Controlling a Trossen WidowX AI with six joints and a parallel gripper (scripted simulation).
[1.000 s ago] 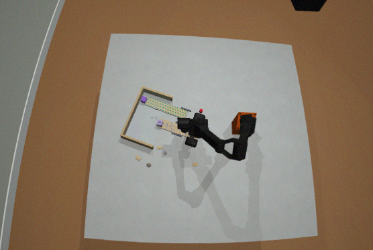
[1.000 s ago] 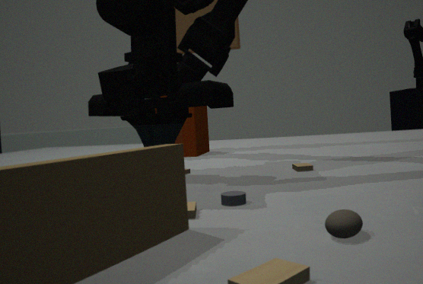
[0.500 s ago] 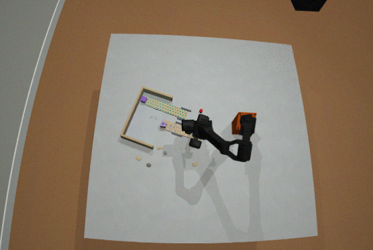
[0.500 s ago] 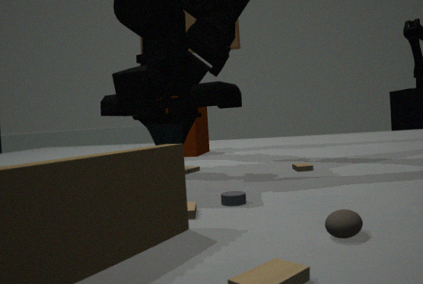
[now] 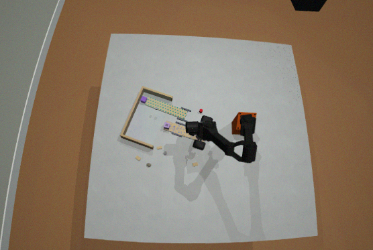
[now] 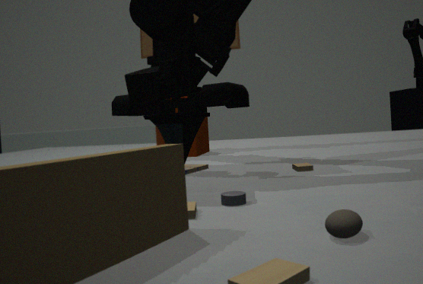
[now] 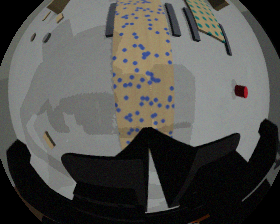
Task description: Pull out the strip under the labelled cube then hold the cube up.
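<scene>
Now: the small red ball 150 mm to the right of my gripper tip, 20 mm behind it and 10 mm above it. From my gripper tip the other things lie so: brown pebble (300 mm ahead, 130 mm to the left); grey disc (210 mm ahead, 70 mm to the left).
</scene>
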